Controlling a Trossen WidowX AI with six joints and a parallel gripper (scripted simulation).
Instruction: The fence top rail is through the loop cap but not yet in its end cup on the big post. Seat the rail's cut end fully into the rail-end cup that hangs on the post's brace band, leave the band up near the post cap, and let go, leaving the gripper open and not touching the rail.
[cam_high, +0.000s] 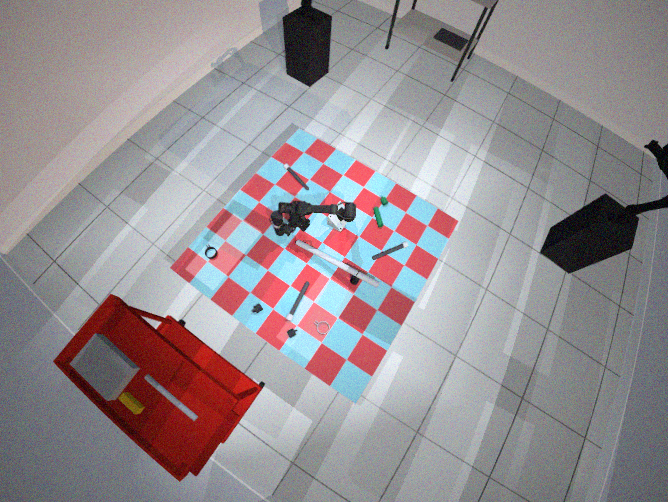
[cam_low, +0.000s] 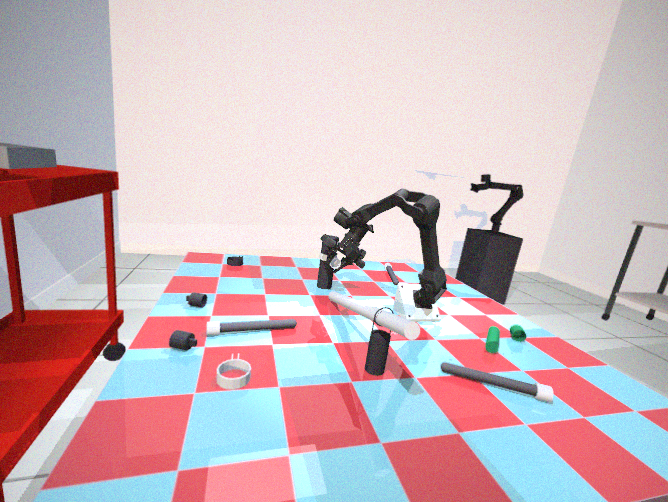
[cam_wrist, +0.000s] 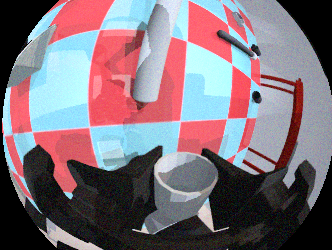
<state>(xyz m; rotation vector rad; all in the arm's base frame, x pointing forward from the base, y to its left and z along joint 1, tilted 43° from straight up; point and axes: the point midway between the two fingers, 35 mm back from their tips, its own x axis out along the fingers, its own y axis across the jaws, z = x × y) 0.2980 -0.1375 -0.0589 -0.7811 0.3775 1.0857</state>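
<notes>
My gripper tip is 30 mm to the left of the rail-end cup, 30 mm below it and 10 mm past it. From my gripper tip the other things lie so: shorter dark post (440 mm to the left, 40 mm behind, 10 mm above).
</notes>
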